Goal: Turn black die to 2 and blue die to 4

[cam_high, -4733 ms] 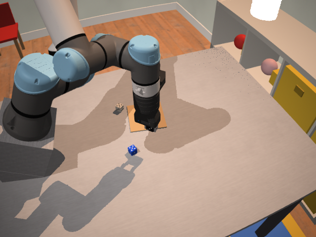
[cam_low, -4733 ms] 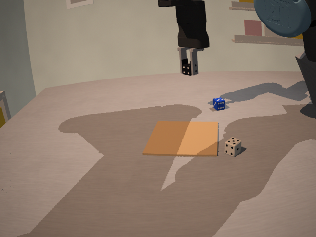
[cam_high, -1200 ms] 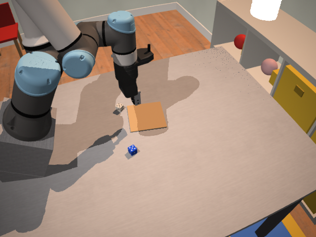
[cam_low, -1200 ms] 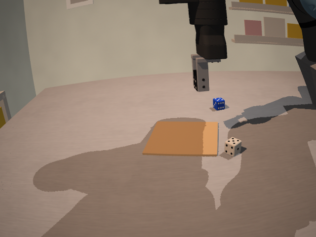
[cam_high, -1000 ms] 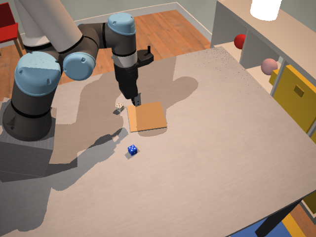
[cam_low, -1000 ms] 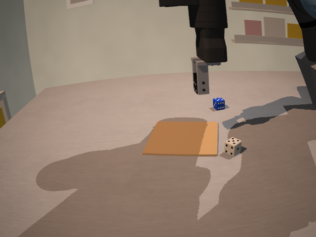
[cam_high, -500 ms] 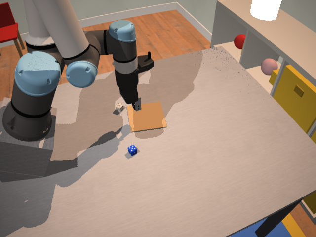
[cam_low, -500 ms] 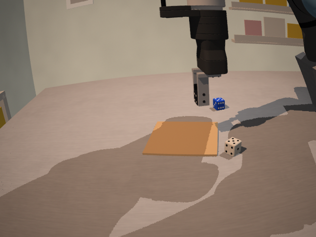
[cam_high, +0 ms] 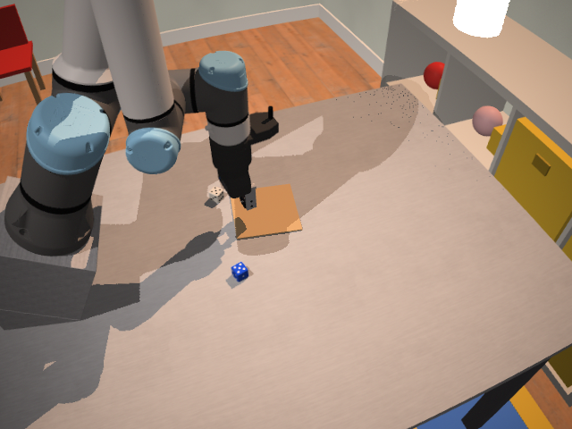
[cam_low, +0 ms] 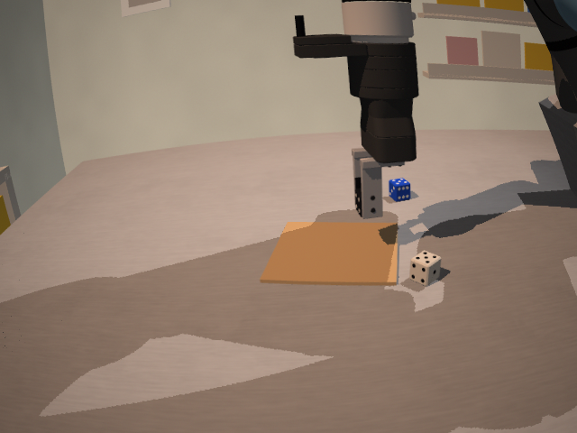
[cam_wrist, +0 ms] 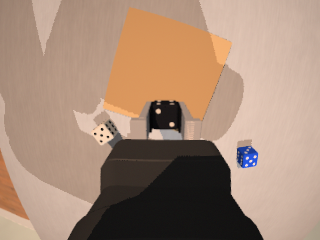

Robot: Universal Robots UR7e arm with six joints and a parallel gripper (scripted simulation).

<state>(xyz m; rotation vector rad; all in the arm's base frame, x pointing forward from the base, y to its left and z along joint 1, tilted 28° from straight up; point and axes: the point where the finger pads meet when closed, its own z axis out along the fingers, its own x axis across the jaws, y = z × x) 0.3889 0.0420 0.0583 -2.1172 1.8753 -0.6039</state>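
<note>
The orange mat lies 40 mm ahead of my hand and 60 mm below it. Also, from my hand: white die 50 mm behind, 80 mm to the left, 50 mm below; black die 10 mm below; blue die 70 mm behind, 140 mm to the right, 50 mm below.
</note>
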